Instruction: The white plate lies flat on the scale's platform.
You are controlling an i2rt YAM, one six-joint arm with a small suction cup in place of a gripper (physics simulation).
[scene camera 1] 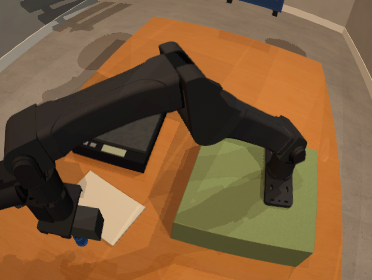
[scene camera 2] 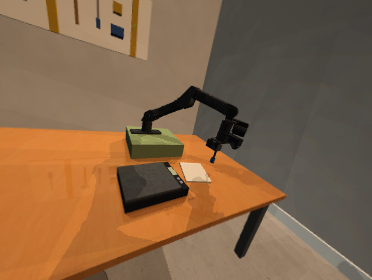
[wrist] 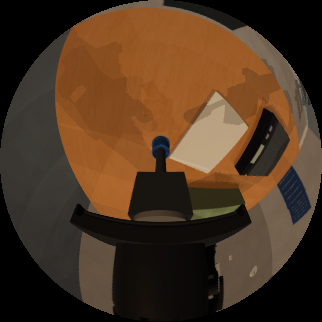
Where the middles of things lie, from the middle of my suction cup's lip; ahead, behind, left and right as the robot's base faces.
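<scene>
My suction cup's 5 cm above the white plate point(scene camera 1: 119, 211) and 12 cm to the left of it. There's also the black scale point(scene camera 1: 130, 146), and that's 3 cm below my suction cup, 37 cm to the right of it and 3 cm ahead.
</scene>
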